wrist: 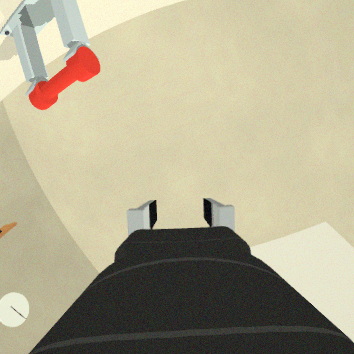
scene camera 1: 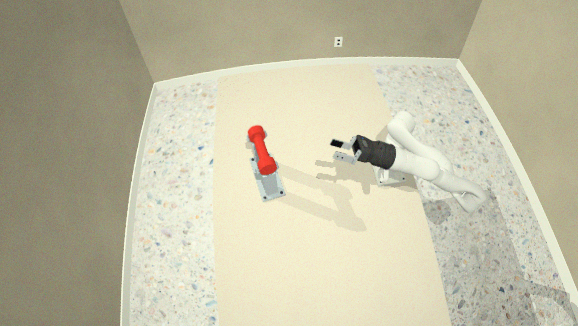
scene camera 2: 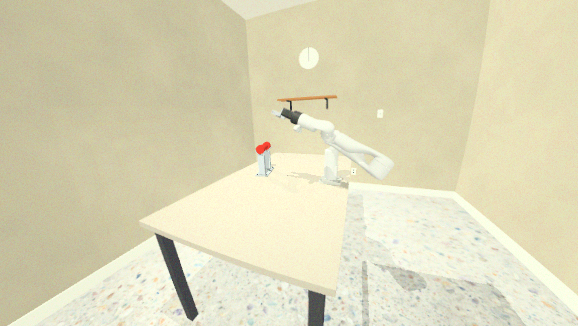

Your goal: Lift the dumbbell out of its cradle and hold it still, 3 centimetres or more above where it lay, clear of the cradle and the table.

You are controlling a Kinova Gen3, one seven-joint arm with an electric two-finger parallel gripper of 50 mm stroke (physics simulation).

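Pixels of known places: gripper, fingertip midpoint: [wrist: 179, 208] [scene camera 1: 332, 148] [scene camera 2: 274, 112]; arm's base, origin of the base link: [scene camera 2: 329, 177].
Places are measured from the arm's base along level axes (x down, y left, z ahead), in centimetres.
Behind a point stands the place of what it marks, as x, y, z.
Observation:
A red dumbbell [scene camera 1: 262, 149] {-21.1, 0.1, 53.1} [scene camera 2: 263, 148] {-20.2, 6.8, 48.7} [wrist: 62, 81] {-20.4, 0.2, 51.7} lies level across the tops of the two upright posts of a light grey cradle [scene camera 1: 271, 188] {-4.3, 7.7, 51.4} [scene camera 2: 262, 164] {-7.7, 7.4, 50.3} [wrist: 69, 22] {-10.7, 7.1, 49.2}, which stands on the table. My gripper [scene camera 1: 340, 150] {-45.3, 18.5, 31.5} [scene camera 2: 277, 114] {-45.3, 18.5, 31.5} [wrist: 179, 208] {-45.3, 18.5, 31.5} is open and empty. In scene camera 1 it is to the right of the dumbbell, with a wide gap between them. In scene camera 2 it is higher than the dumbbell. In the wrist view the dumbbell is at the upper left, well away from the fingertips.
The pale table [scene camera 1: 310, 260] {1.4, 37.9, 38.2} [scene camera 2: 250, 220] {1.3, 60.8, 24.0} carries the cradle and the white arm's base [scene camera 2: 331, 165] {-10.4, 3.8, -1.4}, which stands to the right of the cradle. A brown wall shelf [scene camera 2: 307, 98] and a round clock [scene camera 2: 308, 58] are on the wall behind.

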